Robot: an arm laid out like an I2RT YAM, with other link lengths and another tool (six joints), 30 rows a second.
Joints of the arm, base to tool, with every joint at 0 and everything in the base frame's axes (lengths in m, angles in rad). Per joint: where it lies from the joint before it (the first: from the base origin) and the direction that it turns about. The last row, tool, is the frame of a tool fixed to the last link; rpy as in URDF.
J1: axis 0 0 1 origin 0 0 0.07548
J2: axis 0 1 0 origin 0.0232 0.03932 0.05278
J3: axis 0 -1 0 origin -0.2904 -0.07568 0
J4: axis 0 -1 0 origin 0.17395 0.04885 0.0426
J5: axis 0 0 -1 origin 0.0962 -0.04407 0.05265
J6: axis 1 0 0 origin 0.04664 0 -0.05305
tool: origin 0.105 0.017 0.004 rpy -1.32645 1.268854 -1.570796
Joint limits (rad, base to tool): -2.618..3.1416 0..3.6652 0..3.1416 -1.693..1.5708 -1.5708..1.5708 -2.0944..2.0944
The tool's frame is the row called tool.
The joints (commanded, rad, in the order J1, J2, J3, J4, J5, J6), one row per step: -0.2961 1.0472 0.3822 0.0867 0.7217 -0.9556; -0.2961 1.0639 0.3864 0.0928 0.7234 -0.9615; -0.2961 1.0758 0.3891 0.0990 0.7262 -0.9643; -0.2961 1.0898 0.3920 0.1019 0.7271 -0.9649; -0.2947 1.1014 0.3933 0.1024 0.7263 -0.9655; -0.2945 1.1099 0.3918 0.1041 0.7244 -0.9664
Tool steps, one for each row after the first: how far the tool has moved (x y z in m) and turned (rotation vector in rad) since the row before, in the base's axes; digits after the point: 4 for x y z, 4 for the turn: 0.0021 -0.0009 -0.0007 -0.0014 0.0112 0.0010; 0.0015 -0.0008 -0.0002 -0.0017 0.0056 -0.0012; 0.0015 -0.0006 -0.0013 0.0017 0.0085 -0.0005; 0.0012 0.0001 -0.0019 0.0030 0.0097 0.0023; 0.0005 0.0001 -0.0020 0.0031 0.0084 0.0021
